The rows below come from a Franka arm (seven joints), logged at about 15 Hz.
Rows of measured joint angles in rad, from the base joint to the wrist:
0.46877 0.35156 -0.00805 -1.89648 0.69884 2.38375 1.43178
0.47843 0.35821 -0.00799 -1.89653 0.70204 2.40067 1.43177
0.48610 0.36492 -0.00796 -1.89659 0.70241 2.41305 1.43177
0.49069 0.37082 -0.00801 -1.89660 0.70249 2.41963 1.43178
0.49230 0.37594 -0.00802 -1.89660 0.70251 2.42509 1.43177
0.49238 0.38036 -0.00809 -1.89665 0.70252 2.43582 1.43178
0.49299 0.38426 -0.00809 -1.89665 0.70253 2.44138 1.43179
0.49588 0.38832 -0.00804 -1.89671 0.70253 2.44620 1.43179
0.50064 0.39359 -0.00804 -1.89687 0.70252 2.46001 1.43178
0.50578 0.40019 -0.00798 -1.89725 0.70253 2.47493 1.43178
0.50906 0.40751 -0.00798 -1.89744 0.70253 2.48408 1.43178
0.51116 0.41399 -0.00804 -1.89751 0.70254 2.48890 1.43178
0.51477 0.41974 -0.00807 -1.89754 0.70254 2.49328 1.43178
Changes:
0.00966 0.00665 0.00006 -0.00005 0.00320 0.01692 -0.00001
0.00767 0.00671 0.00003 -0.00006 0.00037 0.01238 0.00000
0.00459 0.00590 -0.00005 -0.00001 0.00008 0.00658 0.00001
0.00161 0.00512 -0.00001 0.00000 0.00002 0.00546 -0.00001
0.00008 0.00442 -0.00007 -0.00005 0.00001 0.01073 0.00001
0.00061 0.00390 0.00000 0.00000 0.00001 0.00556 0.00001
0.00289 0.00406 0.00005 -0.00006 0.00000 0.00482 0.00000
0.00476 0.00527 0.00000 -0.00016 -0.00001 0.01381 -0.00001
0.00514 0.00660 0.00006 -0.00038 0.00001 0.01492 0.00000
0.00328 0.00732 0.00000 -0.00019 0.00000 0.00915 0.00000
0.00210 0.00648 -0.00006 -0.00007 0.00001 0.00482 0.00000
0.00361 0.00575 -0.00003 -0.00003 0.00000 0.00438 0.00000

